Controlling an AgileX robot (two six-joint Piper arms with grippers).
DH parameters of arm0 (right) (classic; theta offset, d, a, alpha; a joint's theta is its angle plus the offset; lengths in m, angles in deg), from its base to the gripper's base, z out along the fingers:
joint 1: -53.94 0.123 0 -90
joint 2: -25.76 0 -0.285 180
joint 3: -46.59 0 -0.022 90
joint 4: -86.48 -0.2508 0 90
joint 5: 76.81 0 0.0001 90
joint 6: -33.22 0.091 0 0
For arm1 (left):
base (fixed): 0 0 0 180
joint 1: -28.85 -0.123 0 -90
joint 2: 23.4 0 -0.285 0
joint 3: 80.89 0 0.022 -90
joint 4: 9.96 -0.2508 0 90
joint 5: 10.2 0 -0.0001 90
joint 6: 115.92 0.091 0 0
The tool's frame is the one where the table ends.
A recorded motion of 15 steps. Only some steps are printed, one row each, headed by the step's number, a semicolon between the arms.
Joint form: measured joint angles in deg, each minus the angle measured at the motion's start. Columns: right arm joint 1, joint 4, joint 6, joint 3, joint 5, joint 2; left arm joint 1, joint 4, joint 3, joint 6, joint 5, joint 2.
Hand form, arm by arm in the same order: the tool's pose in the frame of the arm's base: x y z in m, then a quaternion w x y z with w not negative. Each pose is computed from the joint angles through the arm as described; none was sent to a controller.
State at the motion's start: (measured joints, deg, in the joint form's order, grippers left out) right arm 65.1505 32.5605 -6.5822 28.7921 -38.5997 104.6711; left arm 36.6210 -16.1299 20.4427 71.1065 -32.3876 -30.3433
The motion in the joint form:
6: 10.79 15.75 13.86 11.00 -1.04 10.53; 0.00 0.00 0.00 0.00 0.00 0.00
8: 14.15 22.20 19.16 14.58 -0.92 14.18; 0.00 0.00 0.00 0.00 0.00 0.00
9: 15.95 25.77 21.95 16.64 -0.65 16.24; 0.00 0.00 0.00 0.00 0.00 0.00
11: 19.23 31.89 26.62 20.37 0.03 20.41; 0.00 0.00 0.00 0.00 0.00 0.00
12: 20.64 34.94 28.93 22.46 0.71 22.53; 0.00 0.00 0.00 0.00 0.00 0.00
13: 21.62 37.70 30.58 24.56 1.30 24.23; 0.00 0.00 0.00 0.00 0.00 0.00
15: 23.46 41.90 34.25 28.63 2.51 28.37; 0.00 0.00 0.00 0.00 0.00 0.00
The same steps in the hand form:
6: 0.2805 0.1500 0.3517 0.38330 -0.20537 0.85861 0.27146; 0.0521 -0.0034 0.1709 0.58864 0.13195 0.79645 0.04196
8: 0.2892 0.1692 0.3473 0.36884 -0.22157 0.86645 0.25323; 0.0521 -0.0034 0.1709 0.58864 0.13195 0.79645 0.04196
9: 0.2937 0.1801 0.3445 0.36157 -0.23141 0.87013 0.24206; 0.0521 -0.0034 0.1709 0.58864 0.13195 0.79645 0.04196
11: 0.3019 0.2019 0.3363 0.34645 -0.25025 0.87660 0.22118; 0.0521 -0.0034 0.1709 0.58864 0.13195 0.79645 0.04196
12: 0.3062 0.2121 0.3325 0.33939 -0.25848 0.87982 0.20959; 0.0521 -0.0034 0.1709 0.58864 0.13195 0.79645 0.04196
13: 0.3105 0.2196 0.3314 0.33851 -0.26652 0.88056 0.19748; 0.0521 -0.0034 0.1709 0.58864 0.13195 0.79645 0.04196
15: 0.3205 0.2367 0.3233 0.32819 -0.27240 0.88622 0.18087; 0.0521 -0.0034 0.1709 0.58864 0.13195 0.79645 0.04196

